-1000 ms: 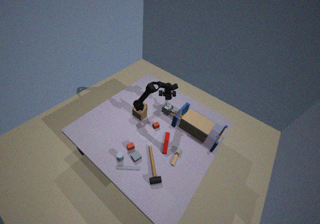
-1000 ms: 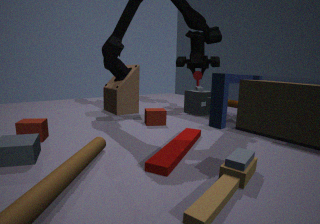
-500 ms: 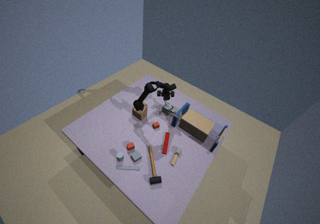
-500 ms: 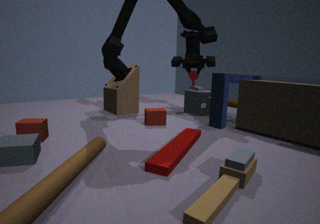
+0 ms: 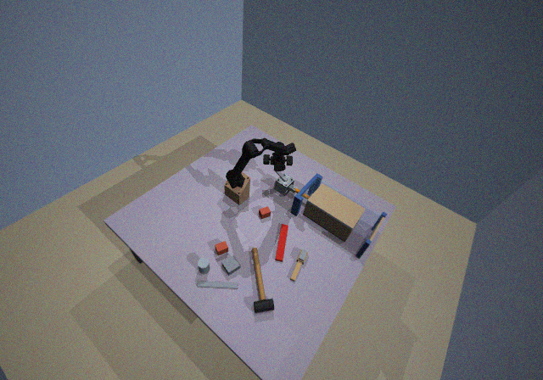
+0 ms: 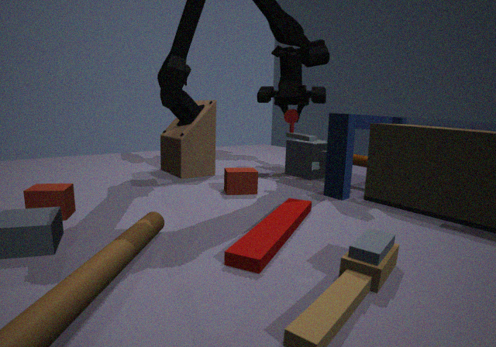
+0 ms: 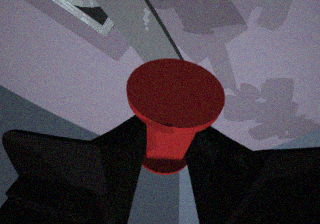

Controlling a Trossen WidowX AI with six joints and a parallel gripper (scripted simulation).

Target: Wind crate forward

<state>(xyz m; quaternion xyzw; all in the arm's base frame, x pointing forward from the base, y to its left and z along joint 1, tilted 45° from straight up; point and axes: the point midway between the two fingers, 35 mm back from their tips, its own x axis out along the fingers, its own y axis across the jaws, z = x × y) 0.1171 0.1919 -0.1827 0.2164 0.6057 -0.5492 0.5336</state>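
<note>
My gripper tip is now 40 mm short of the winch handle, 30 mm to the left of it and 30 mm above it. From my gripper tip the other things lie so: red knob 10 mm ahead, 10 mm to the right; blue front frame 260 mm ahead, 70 mm to the right, 30 mm below; grey winch 80 mm ahead, 60 mm to the right, 100 mm below.
</note>
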